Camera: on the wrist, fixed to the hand. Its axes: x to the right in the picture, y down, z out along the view.
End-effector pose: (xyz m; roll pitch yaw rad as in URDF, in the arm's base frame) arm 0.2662 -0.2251 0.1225 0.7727 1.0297 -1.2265
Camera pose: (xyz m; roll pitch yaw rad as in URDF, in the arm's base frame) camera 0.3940 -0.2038 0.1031 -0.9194 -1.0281 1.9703
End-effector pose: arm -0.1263 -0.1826 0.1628 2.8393 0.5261 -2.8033
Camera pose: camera -0.2234 -0.1434 0.2414 -2.9306 -0.5014 0.3219
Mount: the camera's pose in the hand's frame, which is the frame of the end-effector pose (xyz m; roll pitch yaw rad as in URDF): 0.0285 0.0981 -0.0820 -0.0996 -0.0192 -3.1205
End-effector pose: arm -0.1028 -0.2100 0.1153 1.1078 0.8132 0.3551
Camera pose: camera -0.0903 -0.0804 0.1297 -1.2349 -0.8025 -2.7482
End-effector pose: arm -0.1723 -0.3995 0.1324 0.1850 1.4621 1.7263
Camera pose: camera -0.2733 -0.4752 0.0973 -0.5368 -1.4740 -1.1615
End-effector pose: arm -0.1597 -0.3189 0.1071 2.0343 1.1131 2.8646
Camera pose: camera -0.2872 -0.3133 0.1365 -2.1485 -1.0856 -0.2604
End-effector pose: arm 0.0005 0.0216 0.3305 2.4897 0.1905 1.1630
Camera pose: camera 0.0469 0.0578 0.4475 -2.5882 -0.1624 -1.9838
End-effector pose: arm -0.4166 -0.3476 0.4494 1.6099 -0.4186 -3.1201
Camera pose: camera -0.3998 -0.4254 0.5535 -1.7008 0.4403 0.0418
